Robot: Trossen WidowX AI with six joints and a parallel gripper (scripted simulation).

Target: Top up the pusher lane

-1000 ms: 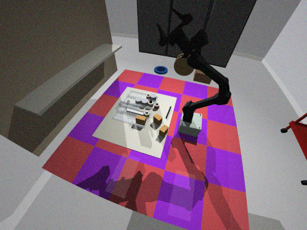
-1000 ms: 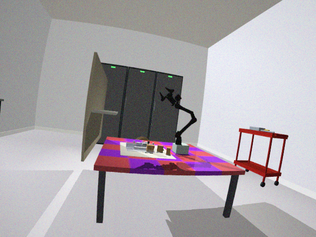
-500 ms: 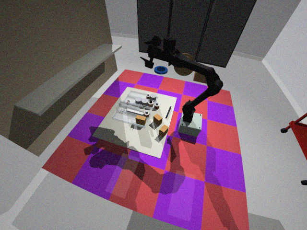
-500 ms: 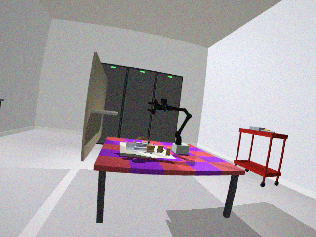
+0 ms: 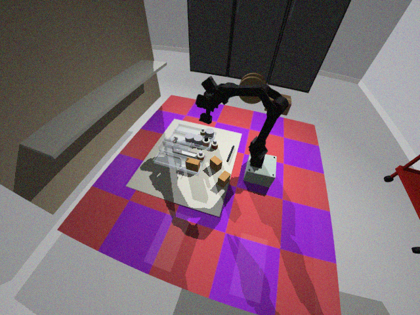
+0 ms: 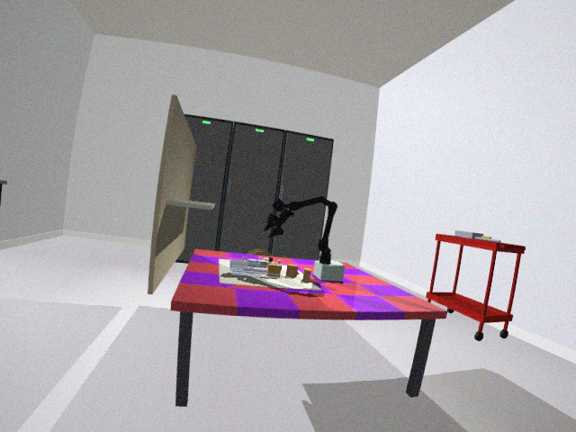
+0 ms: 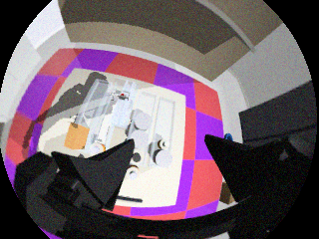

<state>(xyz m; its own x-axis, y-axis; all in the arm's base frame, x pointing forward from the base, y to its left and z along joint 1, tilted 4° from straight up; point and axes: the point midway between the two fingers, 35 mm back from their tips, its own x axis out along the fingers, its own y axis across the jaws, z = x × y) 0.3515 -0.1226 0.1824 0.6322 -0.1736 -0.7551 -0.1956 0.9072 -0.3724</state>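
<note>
The brown box is 230 mm to the left of my gripper tip, 190 mm below it and 40 mm behind it. Also, from my gripper tip: clear pusher rack: 210 mm below, 130 mm to the left, 90 mm ahead.
</note>
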